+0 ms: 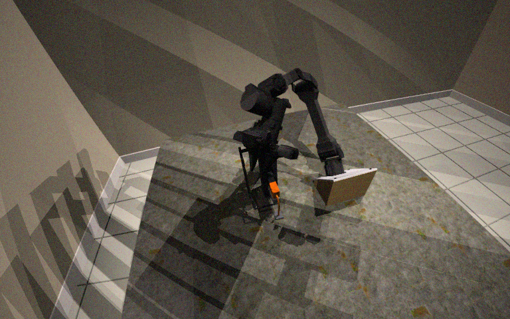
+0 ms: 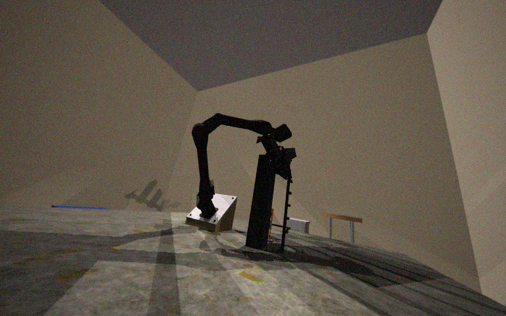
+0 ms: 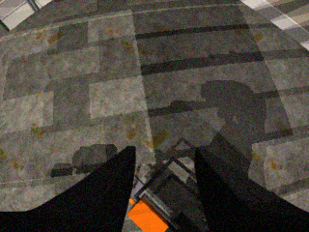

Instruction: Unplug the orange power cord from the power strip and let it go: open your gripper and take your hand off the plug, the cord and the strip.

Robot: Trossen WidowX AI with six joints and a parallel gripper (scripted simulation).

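The orange plug is 50 mm behind my gripper tip, 60 mm to the right of it and 140 mm below it. From my gripper tip the other things lie so: thin black frame 40 mm ahead, 110 mm to the right, 120 mm below; then black upright block 40 mm behind, 160 mm to the right, 100 mm below.
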